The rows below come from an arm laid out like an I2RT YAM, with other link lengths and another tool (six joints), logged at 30 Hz.
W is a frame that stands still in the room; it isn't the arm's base.
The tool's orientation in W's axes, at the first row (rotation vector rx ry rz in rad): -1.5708, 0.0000, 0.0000
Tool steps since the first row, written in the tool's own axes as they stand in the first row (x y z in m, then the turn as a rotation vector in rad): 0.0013, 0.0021, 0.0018, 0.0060, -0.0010, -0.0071; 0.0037, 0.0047, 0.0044, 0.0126, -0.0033, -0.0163; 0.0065, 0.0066, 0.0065, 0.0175, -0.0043, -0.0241; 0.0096, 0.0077, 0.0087, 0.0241, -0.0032, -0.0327; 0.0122, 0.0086, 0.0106, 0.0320, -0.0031, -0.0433
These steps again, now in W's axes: 0.0013, 0.0018, -0.0021, 0.0060, -0.0071, 0.0010; 0.0037, 0.0044, -0.0047, 0.0126, -0.0163, 0.0033; 0.0065, 0.0065, -0.0066, 0.0175, -0.0241, 0.0043; 0.0096, 0.0087, -0.0077, 0.0241, -0.0327, 0.0032; 0.0122, 0.0106, -0.0086, 0.0320, -0.0433, 0.0031
